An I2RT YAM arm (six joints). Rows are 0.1 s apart.
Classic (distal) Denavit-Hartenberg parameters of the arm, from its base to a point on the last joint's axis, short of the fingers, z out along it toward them. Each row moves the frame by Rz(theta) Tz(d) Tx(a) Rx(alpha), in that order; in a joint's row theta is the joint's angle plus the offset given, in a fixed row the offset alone. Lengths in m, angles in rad.
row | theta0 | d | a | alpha
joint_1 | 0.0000 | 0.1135 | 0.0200 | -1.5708
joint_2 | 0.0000 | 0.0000 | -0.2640 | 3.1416
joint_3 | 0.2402 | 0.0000 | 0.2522 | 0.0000
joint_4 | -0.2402 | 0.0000 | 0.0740 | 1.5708
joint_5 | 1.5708 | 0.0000 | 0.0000 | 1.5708
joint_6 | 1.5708 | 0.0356 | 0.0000 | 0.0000
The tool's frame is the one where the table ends.
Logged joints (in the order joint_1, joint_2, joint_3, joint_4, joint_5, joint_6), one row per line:
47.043 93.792 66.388 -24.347 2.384 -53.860
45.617 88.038 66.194 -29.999 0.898 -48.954
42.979 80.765 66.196 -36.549 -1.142 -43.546
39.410 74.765 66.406 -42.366 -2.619 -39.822
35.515 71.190 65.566 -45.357 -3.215 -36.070
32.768 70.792 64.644 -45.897 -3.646 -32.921
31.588 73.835 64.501 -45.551 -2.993 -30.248
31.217 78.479 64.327 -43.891 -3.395 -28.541
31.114 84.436 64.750 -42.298 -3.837 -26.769
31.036 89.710 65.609 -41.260 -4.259 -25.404
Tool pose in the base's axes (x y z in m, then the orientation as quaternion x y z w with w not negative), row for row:
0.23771 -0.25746 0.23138 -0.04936 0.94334 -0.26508 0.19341
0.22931 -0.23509 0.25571 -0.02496 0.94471 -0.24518 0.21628
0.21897 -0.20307 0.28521 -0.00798 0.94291 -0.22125 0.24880
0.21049 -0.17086 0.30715 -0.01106 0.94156 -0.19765 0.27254
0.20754 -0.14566 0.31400 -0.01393 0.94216 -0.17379 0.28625
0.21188 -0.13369 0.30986 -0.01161 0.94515 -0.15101 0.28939
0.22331 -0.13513 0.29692 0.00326 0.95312 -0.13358 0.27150
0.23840 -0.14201 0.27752 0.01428 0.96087 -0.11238 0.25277
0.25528 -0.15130 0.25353 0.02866 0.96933 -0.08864 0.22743
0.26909 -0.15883 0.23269 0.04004 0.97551 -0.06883 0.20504
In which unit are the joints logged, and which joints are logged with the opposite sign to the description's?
The joints are logged in degrees. Opposite sign: joint_1.
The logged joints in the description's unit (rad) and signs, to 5 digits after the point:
-0.82106 1.63698 1.15869 -0.42494 0.04161 -0.94003
-0.79617 1.53655 1.15530 -0.52358 0.01567 -0.85441
-0.75013 1.40962 1.15534 -0.63790 -0.01993 -0.76002
-0.68783 1.30490 1.15900 -0.73943 -0.04571 -0.69503
-0.61985 1.24250 1.14434 -0.79163 -0.05611 -0.62954
-0.57191 1.23555 1.12825 -0.80105 -0.06363 -0.57458
-0.55131 1.28866 1.12575 -0.79501 -0.05224 -0.52793
-0.54484 1.36972 1.12272 -0.76604 -0.05925 -0.49813
-0.54304 1.47369 1.13010 -0.73824 -0.06697 -0.46721
-0.54168 1.56573 1.14509 -0.72012 -0.07433 -0.44338

